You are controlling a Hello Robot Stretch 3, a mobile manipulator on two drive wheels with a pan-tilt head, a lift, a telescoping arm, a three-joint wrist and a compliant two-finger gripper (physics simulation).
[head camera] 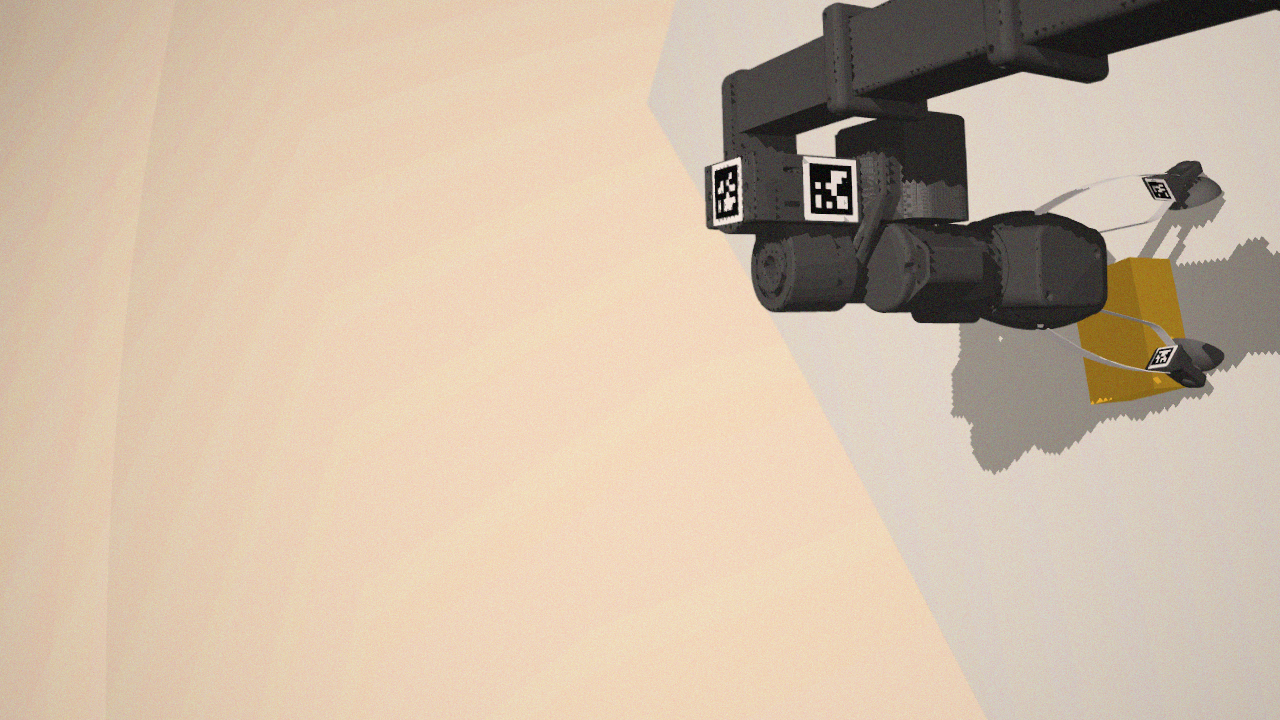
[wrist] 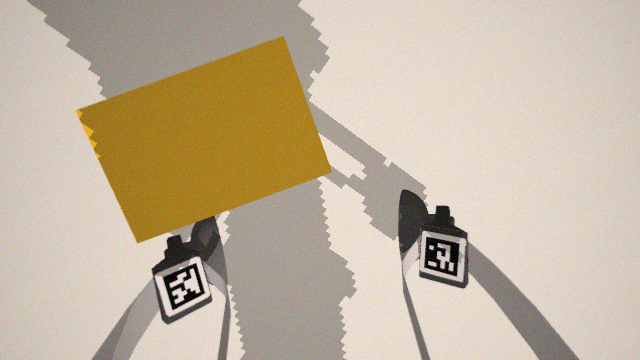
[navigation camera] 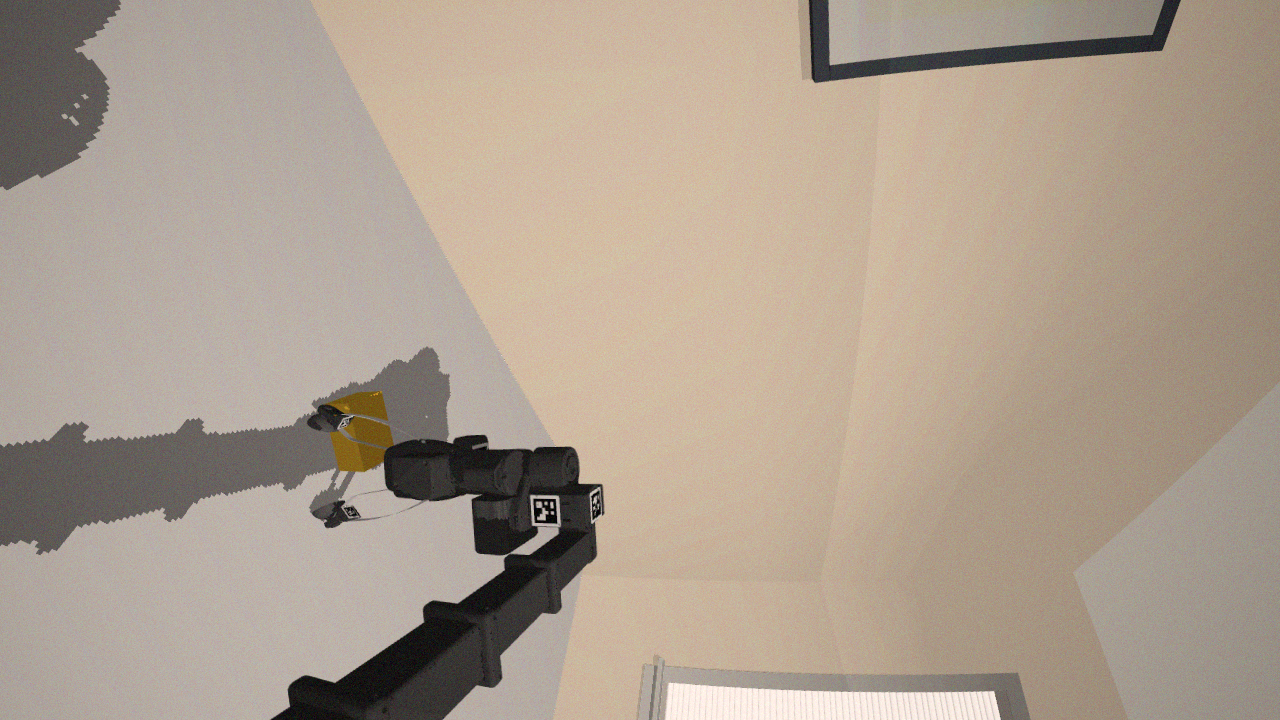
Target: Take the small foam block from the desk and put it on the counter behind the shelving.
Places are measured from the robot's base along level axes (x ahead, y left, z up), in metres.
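Pixels of known places: gripper, fingertip midpoint: (head camera: 1209,274) (navigation camera: 316,465).
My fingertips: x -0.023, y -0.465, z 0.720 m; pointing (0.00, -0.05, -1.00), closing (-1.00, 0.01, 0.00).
For each thing: its top centre in the pictures, then the offset to it from my fingertips. "*": a spot on its surface instead. Level surfaces: height alone.
- foam block, middle of its top: (head camera: 1110,332) (navigation camera: 373,430) 0.039 m ahead, 0.054 m right, 0.045 m up
- pale desk, its level: 0.000 m up
- dark picture frame, surface spot: (navigation camera: 984,59) * 0.460 m ahead, 0.164 m right, 0.846 m up
The foam block (head camera: 1150,286) (navigation camera: 358,456) (wrist: 205,140) is a yellow-orange box resting on the pale desk (head camera: 1074,582) (navigation camera: 223,268) (wrist: 525,100), mostly in the arm's shadow. My gripper (head camera: 1194,271) (navigation camera: 327,465) (wrist: 311,226) is open and holds nothing. In the wrist view the block lies up and left of the gap, its near edge meeting the left fingertip. In the head view the lower finger overlaps the block; whether they touch I cannot tell. The counter and shelving do not show.
The dark telescoping arm (head camera: 913,62) (navigation camera: 402,671) reaches over the desk. A beige wall (head camera: 447,358) (navigation camera: 671,313) stands beyond the desk's edge. A dark picture frame (navigation camera: 984,59) and a grey window frame (navigation camera: 841,677) are on the walls.
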